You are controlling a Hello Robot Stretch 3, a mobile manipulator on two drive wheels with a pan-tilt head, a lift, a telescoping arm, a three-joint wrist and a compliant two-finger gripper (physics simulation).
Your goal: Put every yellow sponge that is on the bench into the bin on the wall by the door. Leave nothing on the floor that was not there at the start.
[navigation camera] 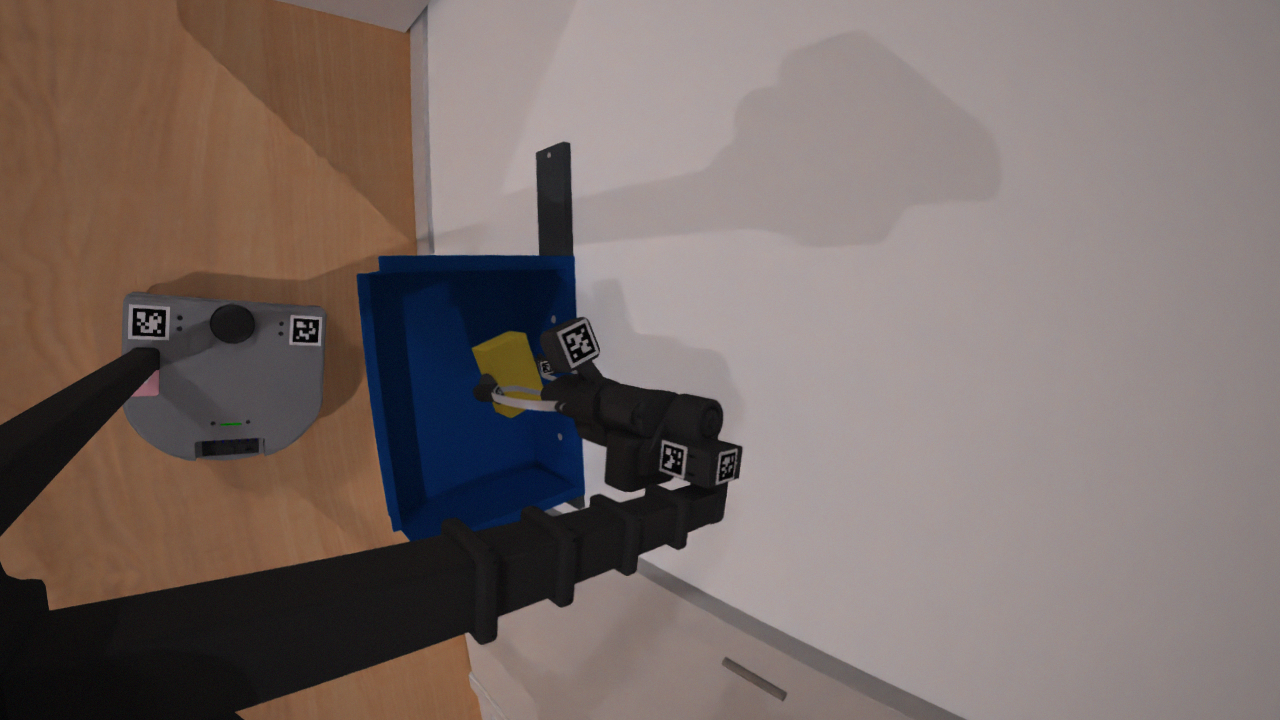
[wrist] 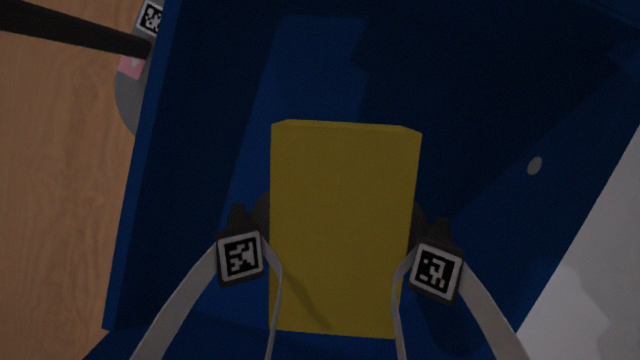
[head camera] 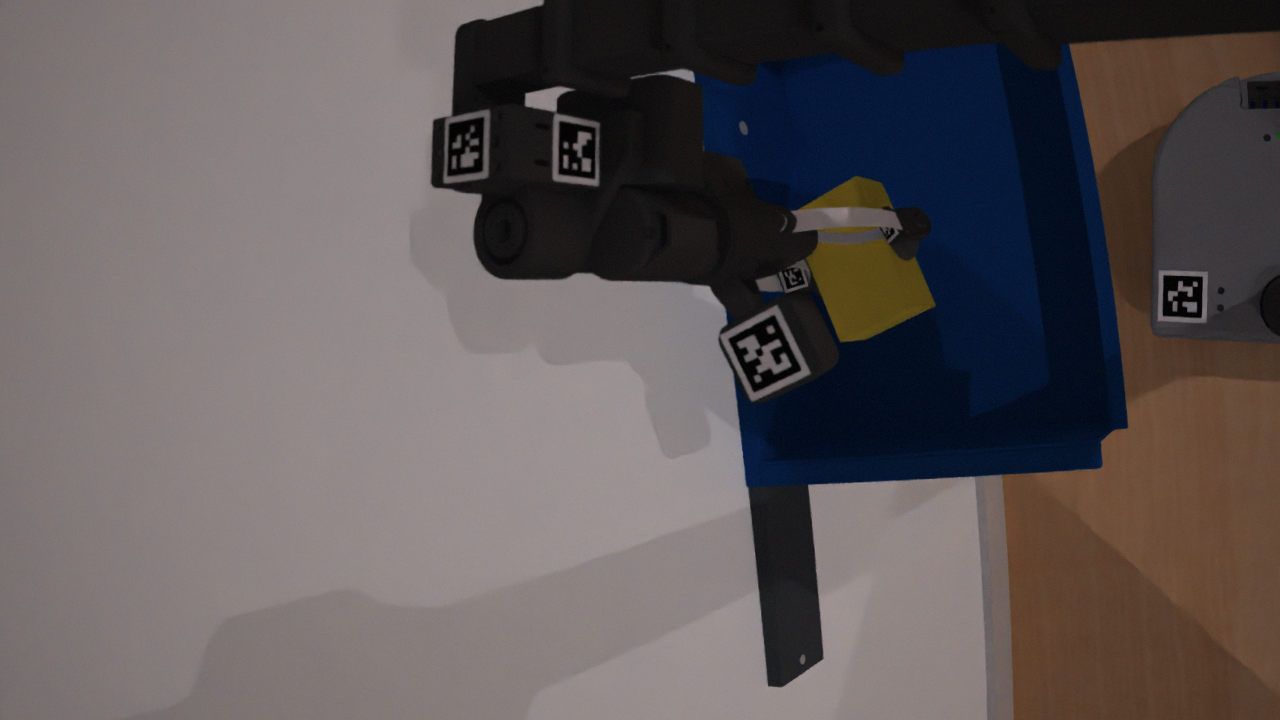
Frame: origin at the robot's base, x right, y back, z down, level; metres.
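Seen in the pictures: gripper, fingertip midpoint: (navigation camera: 504, 374) (wrist: 337, 217) (head camera: 870, 255); robot's base, link origin: (navigation camera: 232, 322).
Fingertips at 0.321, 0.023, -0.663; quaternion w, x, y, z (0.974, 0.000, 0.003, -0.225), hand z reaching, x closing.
Pixels of each thing's top centre, then the offset from my fingertips to it, as dx, dy, dz. "spot": a spot on its surface instead.
- yellow sponge, top centre: (wrist: 338, 241) (head camera: 848, 258) (navigation camera: 518, 375) -0.002, -0.004, -0.042
- blue wall bin, top centre: (wrist: 337, 139) (head camera: 896, 309) (navigation camera: 492, 346) -0.023, -0.039, -0.003
- dark strip, surface spot: (head camera: 787, 582) (navigation camera: 555, 200) spot: +0.076, -0.271, +0.024
- bar handle, surface spot: (navigation camera: 754, 678) spot: +0.155, +0.337, -0.366
My gripper (head camera: 859, 255) (navigation camera: 516, 377) (wrist: 337, 217) is shut on a yellow sponge (head camera: 872, 300) (navigation camera: 508, 353) (wrist: 340, 200), with one fingertip against each long side. The sponge is within the outline of the blue wall bin (head camera: 1093, 268) (navigation camera: 377, 358) (wrist: 131, 200) in all three views, nearer its wall-side edge than its outer rim. I cannot tell how far it is above the bin's floor or whether it touches it. The wrist hides part of the bin's wall-side edge in the head view. The bench does not show.
The telescoping arm (head camera: 760, 35) (navigation camera: 268, 591) passes over one end of the bin. My grey base (head camera: 1208, 214) (navigation camera: 223, 380) stands on the wooden floor beyond the outer rim. A dark strip (head camera: 787, 582) (navigation camera: 554, 197) is fixed to the white wall. A bar handle (navigation camera: 754, 678) shows low in the navigation view.
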